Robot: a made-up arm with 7 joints. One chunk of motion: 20 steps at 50 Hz.
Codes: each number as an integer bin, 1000 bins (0 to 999) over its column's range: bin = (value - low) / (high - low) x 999, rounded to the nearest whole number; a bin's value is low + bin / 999 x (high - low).
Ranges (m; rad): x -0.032..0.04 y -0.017..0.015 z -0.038..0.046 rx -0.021..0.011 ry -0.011..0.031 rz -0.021..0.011
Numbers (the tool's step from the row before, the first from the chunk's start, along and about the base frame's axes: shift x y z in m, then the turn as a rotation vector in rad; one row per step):
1: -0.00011 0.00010 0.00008 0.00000 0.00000 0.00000
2: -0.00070 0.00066 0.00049 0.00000 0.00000 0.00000
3: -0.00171 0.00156 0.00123 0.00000 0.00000 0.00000
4: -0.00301 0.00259 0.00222 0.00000 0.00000 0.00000
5: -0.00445 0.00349 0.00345 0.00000 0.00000 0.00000
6: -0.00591 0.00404 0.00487 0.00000 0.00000 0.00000
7: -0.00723 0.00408 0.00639 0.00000 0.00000 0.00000
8: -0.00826 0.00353 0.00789 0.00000 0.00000 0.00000
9: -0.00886 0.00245 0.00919 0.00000 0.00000 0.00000
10: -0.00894 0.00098 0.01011 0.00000 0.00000 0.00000
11: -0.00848 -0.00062 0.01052 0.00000 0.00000 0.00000
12: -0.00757 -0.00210 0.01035 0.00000 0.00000 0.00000
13: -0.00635 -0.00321 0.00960 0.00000 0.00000 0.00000
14: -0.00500 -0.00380 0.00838 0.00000 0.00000 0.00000
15: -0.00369 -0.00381 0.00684 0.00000 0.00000 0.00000
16: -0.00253 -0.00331 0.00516 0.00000 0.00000 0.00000
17: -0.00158 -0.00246 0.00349 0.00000 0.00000 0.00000
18: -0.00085 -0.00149 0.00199 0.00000 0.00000 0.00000
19: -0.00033 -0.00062 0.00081 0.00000 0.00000 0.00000
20: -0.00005 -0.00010 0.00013 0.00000 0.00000 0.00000
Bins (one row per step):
1: 442 534 453 656 262 656
2: 434 551 458 656 262 656
3: 420 579 467 656 262 656
4: 402 612 478 656 262 656
5: 382 640 493 656 262 656
6: 362 657 510 656 262 656
7: 344 658 528 656 262 656
8: 329 641 546 656 262 656
9: 321 607 561 656 262 656
10: 320 561 572 656 262 656
11: 326 511 577 656 262 656
12: 339 465 575 656 262 656
13: 356 431 566 656 262 656
14: 375 412 552 656 262 656
15: 393 412 533 656 262 656
16: 409 427 513 656 262 656
17: 422 454 493 656 262 656
18: 432 484 476 656 262 656
19: 439 511 462 656 262 656
20: 443 528 453 656 262 656

